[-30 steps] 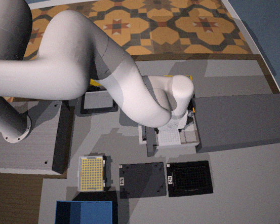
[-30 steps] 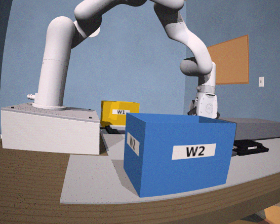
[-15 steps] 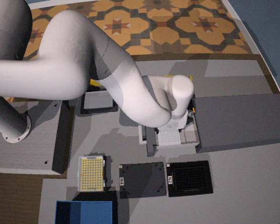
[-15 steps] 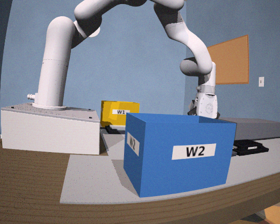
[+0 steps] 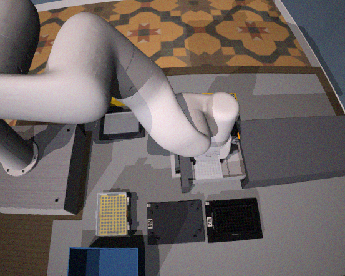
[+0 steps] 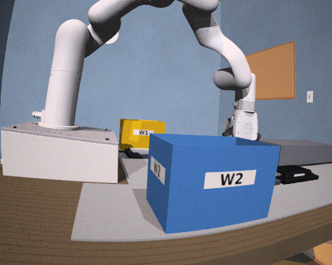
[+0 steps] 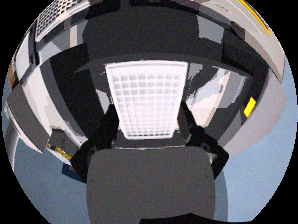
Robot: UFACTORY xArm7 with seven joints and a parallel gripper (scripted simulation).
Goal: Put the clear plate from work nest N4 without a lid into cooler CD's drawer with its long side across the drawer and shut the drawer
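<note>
Now: the clear plate 1 cm below my hand. Round my hand: yellow tip box 5 cm ahead, 19 cm to the left, 2 cm above; then cooler drawer 4 cm ahead, 1 cm below; then grey cooler CD 17 cm ahead, 1 cm to the left.
</note>
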